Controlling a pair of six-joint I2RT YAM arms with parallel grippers.
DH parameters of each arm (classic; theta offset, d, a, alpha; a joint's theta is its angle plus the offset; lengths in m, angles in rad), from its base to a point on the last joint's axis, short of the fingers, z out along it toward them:
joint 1: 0 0.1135 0.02 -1.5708
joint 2: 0 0 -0.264 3.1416
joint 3: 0.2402 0 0.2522 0
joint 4: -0.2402 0 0.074 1.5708
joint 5: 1.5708 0 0 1.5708
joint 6: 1.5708 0.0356 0 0
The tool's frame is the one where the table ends.
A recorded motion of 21 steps. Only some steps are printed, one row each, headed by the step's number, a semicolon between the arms.
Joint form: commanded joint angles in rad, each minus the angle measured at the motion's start. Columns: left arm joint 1, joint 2, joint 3, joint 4, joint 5, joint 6; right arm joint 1, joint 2, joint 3, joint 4, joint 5, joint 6.
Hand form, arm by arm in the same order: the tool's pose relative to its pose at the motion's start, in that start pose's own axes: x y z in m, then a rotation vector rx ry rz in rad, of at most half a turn. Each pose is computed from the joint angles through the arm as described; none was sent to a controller.
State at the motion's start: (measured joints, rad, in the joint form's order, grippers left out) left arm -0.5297 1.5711 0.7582 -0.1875 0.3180 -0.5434; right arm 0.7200 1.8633 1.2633 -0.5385 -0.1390 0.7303
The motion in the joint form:
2: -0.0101 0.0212 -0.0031 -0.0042 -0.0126 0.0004; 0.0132 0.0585 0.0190 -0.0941 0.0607 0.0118
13: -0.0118 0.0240 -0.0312 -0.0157 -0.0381 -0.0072; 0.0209 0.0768 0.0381 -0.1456 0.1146 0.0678
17: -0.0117 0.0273 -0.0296 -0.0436 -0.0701 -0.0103; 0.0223 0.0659 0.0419 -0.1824 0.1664 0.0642
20: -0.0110 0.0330 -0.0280 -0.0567 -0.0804 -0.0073; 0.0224 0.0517 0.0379 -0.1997 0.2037 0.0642
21: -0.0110 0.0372 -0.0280 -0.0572 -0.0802 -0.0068; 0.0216 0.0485 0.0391 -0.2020 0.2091 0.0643
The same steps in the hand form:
2: 0.0038 0.0016 0.0061 -0.0216 0.0217 -0.0002; 0.0082 -0.0067 0.0169 0.1315 0.0619 0.0140
13: 0.0127 0.0087 0.0091 -0.0642 0.0437 -0.0184; 0.0101 -0.0076 0.0195 0.2058 0.0596 0.0629
17: 0.0145 0.0113 0.0094 -0.1066 0.0513 -0.0286; 0.0109 -0.0092 0.0143 0.2580 0.0405 0.0542
20: 0.0153 0.0128 0.0103 -0.1242 0.0600 -0.0303; 0.0115 -0.0108 0.0095 0.2897 0.0199 0.0504
21: 0.0157 0.0134 0.0112 -0.1264 0.0640 -0.0311; 0.0110 -0.0107 0.0082 0.2923 0.0145 0.0506

